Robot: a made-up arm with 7 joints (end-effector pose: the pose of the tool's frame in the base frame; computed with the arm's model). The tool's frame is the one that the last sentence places. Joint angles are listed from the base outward.
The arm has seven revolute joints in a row. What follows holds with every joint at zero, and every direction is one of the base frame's.
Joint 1 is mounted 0.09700 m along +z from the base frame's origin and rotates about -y.
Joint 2 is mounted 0.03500 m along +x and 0.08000 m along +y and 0.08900 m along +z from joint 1 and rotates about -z.
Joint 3 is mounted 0.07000 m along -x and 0.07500 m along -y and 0.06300 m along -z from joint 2 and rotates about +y.
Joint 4 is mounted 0.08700 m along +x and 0.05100 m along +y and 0.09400 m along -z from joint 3 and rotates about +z.
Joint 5 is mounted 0.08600 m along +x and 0.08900 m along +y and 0.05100 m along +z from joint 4 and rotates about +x.
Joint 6 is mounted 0.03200 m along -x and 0.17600 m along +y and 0.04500 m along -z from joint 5 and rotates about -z.
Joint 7 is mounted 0.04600 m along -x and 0.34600 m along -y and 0.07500 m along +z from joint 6 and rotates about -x.
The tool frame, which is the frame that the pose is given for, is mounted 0.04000 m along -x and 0.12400 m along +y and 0.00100 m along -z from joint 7; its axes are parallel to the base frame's.
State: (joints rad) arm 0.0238 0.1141 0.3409 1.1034 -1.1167 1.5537 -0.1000
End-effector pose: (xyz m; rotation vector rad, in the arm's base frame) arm -0.3144 0.0522 -0.0586 -0.2714 -0.7840 -0.4140
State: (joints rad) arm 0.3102 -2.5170 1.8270 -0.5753 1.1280 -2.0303 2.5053
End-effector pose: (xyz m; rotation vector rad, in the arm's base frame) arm 0.2979 0.1246 -0.4840 0.4397 1.7781 -2.3052
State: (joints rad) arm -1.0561 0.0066 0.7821 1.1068 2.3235 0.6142 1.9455
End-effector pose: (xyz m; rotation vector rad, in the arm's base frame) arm 0.0093 -0.0623 0.3625 1.4424 2.1263 1.0280
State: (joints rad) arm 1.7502 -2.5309 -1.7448 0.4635 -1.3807 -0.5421 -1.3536
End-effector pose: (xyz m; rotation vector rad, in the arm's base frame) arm -0.1369 -0.2298 0.1519 0.8781 0.9764 -2.3197
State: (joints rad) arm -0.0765 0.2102 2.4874 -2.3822 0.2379 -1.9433 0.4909
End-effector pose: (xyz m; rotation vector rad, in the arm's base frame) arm -0.1800 -0.3162 0.1273 -0.5738 2.3689 0.4742
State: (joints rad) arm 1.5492 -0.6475 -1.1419 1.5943 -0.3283 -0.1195 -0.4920
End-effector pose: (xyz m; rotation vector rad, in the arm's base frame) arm -0.0844 -0.0103 0.0616 2.3230 1.6400 -1.2241
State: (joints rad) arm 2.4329 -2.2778 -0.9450 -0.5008 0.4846 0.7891 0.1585
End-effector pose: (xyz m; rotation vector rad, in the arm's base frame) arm 0.0267 -0.0916 0.0207 -0.7508 -1.3905 1.4123
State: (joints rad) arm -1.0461 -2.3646 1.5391 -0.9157 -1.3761 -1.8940 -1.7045
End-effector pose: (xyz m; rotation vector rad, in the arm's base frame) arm -0.2932 0.0257 -0.4900 -2.2661 1.7878 0.3897
